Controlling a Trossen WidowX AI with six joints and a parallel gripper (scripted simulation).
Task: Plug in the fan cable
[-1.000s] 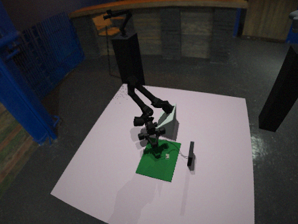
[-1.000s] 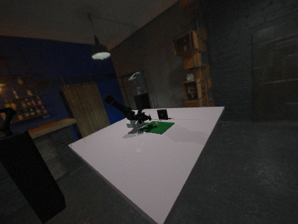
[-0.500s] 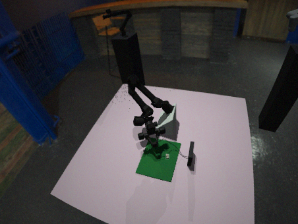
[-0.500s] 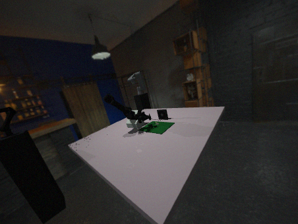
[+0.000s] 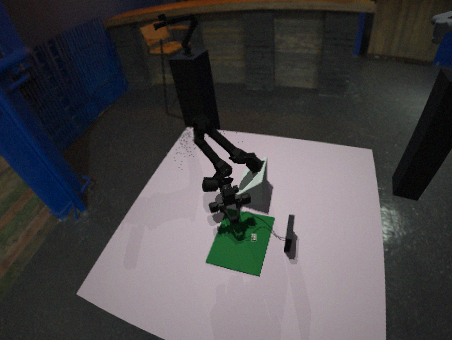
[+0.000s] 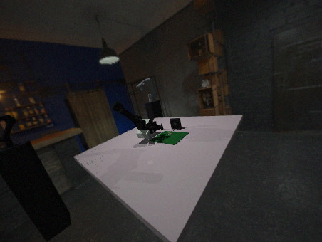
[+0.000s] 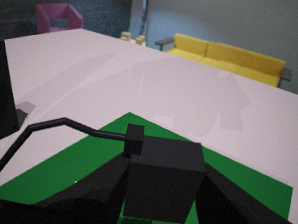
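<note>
The green board lies 20 mm ahead of my gripper tip, 30 mm to the left of it and 130 mm below it. From my gripper tip the other things lie so: fan plug 10 mm below; white four-pin fan header 80 mm to the left, 110 mm below; black fan 40 mm behind, 230 mm to the left, 50 mm below.
</note>
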